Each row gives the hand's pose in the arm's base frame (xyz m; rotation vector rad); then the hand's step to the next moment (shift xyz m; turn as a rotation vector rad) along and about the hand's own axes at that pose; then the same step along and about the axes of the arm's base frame.
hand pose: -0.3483 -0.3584 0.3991 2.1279 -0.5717 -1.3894
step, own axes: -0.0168 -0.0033 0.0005 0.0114 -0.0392 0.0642
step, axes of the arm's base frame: -0.0067 0.0126 0.0095 -0.0525 0.0104 -0.0541
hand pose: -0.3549 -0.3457 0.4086 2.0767 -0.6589 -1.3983
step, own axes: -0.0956 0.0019 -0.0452 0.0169 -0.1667 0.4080
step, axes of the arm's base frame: 0.0096 0.0694 0.0792 -0.3603 0.0427 -0.2508
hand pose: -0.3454 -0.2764 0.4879 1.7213 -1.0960 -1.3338
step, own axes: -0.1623 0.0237 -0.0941 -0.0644 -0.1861 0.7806
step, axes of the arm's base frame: 0.0677 0.1408 0.1065 -0.7278 0.1162 -0.3239
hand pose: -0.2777 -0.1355 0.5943 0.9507 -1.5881 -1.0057
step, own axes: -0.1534 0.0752 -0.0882 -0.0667 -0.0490 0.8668
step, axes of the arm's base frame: 0.1092 0.1543 0.0352 -0.8255 0.1795 -0.2112
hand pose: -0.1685 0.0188 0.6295 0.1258 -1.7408 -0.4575
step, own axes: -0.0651 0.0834 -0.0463 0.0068 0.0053 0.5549
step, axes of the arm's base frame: 0.0728 0.0869 -0.0219 -0.5336 0.1321 -0.0763
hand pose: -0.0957 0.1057 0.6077 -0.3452 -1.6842 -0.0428
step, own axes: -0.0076 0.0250 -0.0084 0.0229 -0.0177 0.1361
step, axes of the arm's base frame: 0.0151 0.0204 -0.0104 -0.1378 0.0186 0.0052
